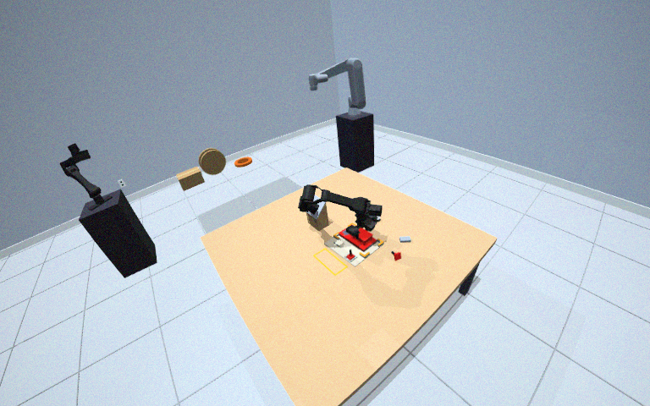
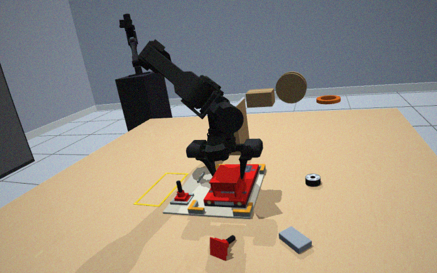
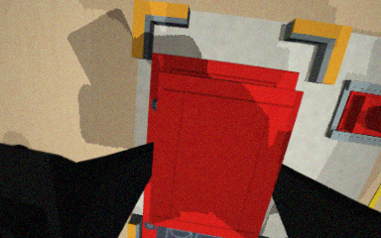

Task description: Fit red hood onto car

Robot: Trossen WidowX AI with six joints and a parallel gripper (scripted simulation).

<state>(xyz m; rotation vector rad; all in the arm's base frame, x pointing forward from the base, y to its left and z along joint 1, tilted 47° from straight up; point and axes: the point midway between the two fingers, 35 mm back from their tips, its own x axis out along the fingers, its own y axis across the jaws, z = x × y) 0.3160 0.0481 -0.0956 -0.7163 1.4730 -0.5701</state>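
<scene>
My gripper tip is now 10 mm below the red hood. Also, from my gripper tip: grey engine block (30 mm below); then wheel (90 mm behind, 200 mm to the left, 40 mm below).
</scene>
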